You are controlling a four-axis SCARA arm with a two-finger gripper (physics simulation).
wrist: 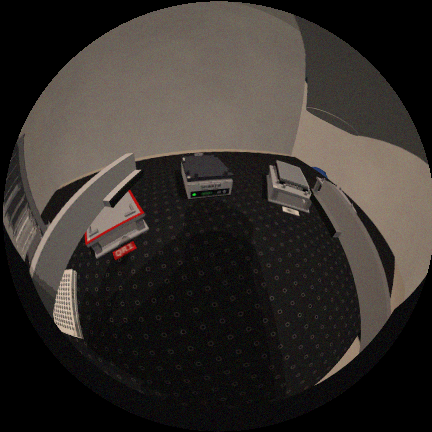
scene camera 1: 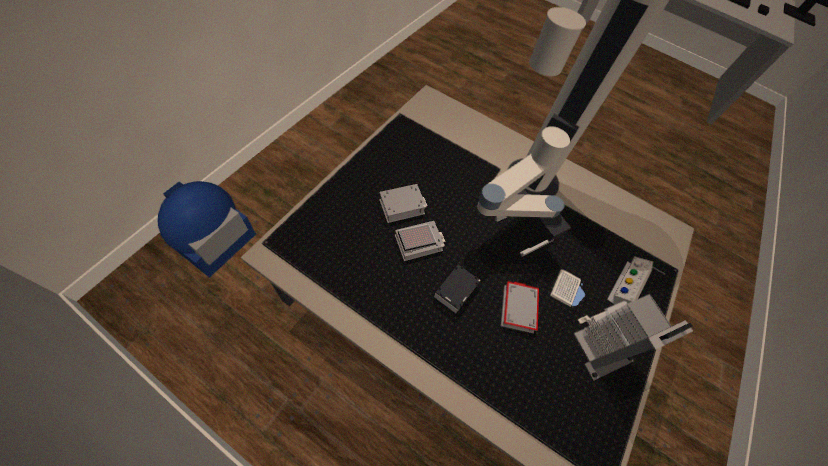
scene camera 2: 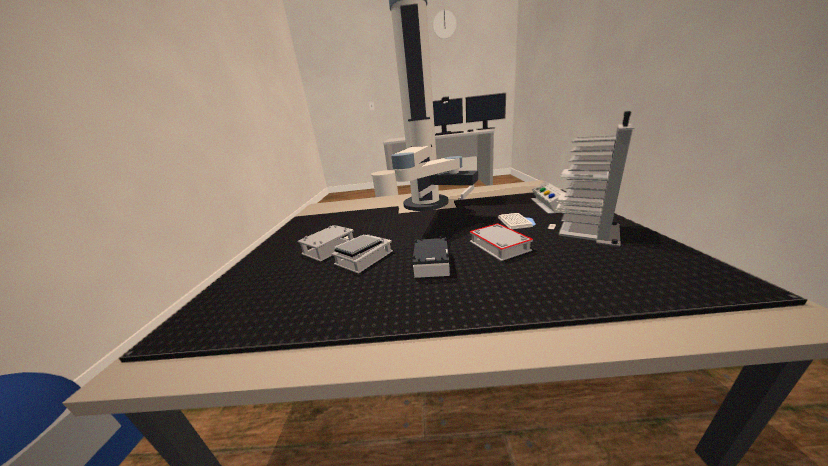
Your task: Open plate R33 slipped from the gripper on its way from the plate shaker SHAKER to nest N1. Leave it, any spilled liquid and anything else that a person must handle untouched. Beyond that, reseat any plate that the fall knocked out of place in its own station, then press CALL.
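Seen in the pictures: gripper, fingertip midpoint: (wrist: 230, 168) (scene camera 1: 508, 236) (scene camera 2: 439, 196); arm's base at its link origin: (scene camera 2: 425, 203).
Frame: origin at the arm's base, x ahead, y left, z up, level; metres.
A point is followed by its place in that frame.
Fallen open plate R33 (scene camera 1: 566, 287) {y 0.334, x 0.422, z 0.027 m} (scene camera 2: 513, 220) {y 0.325, x 0.431, z 0.027 m} (wrist: 65, 304) {y 0.315, x 0.411, z 0.026 m} lies on the mat, with a blue spill (scene camera 1: 578, 296) (scene camera 2: 530, 221) beside and partly under it. A plate (scene camera 1: 417, 237) {y -0.243, x 0.613, z 0.077 m} (scene camera 2: 360, 244) {y -0.236, x 0.626, z 0.077 m} (wrist: 293, 173) {y -0.245, x 0.596, z 0.075 m} with a dark lower edge sits on the nearer grey nest (scene camera 1: 421, 253) {y -0.204, x 0.633, z 0.019 m} (scene camera 2: 365, 261) {y -0.229, x 0.634, z 0.018 m} (wrist: 288, 196) {y -0.221, x 0.568, z 0.018 m} and looks tilted. The other grey nest, N1 (scene camera 1: 403, 200) {y -0.386, x 0.500, z 0.069 m} (scene camera 2: 327, 236) {y -0.381, x 0.512, z 0.069 m}, is empty. SHAKER (scene camera 1: 457, 287) {y -0.015, x 0.694, z 0.068 m} (scene camera 2: 431, 252) {y -0.014, x 0.709, z 0.068 m} (wrist: 207, 173) {y -0.006, x 0.627, z 0.068 m} bears no plate. The button box (scene camera 1: 617, 296) {y 0.507, x 0.362, z 0.066 m} (scene camera 2: 546, 199) {y 0.503, x 0.321, z 0.062 m} has green, yellow and blue buttons; CALL is unreadable. My gripper (scene camera 1: 512, 236) {y 0.042, x 0.449, z 0.159 m} (wrist: 230, 168) {y 0.042, x 0.449, z 0.159 m} is open and empty, above the mat; one finger is hidden in scene camera 1.
The red-rimmed station QR1 (scene camera 1: 522, 305) {y 0.216, x 0.606, z 0.053 m} (scene camera 2: 501, 236) {y 0.218, x 0.617, z 0.053 m} (wrist: 112, 220) {y 0.187, x 0.550, z 0.053 m} stands between SHAKER and the fallen plate, without a plate. A tall plate rack (scene camera 1: 653, 315) {y 0.526, x 0.537, z 0.316 m} (scene camera 2: 615, 188) {y 0.534, x 0.644, z 0.184 m} stands near the button box. A blue rounded object (scene camera 1: 195, 214) is beyond the table's edge.
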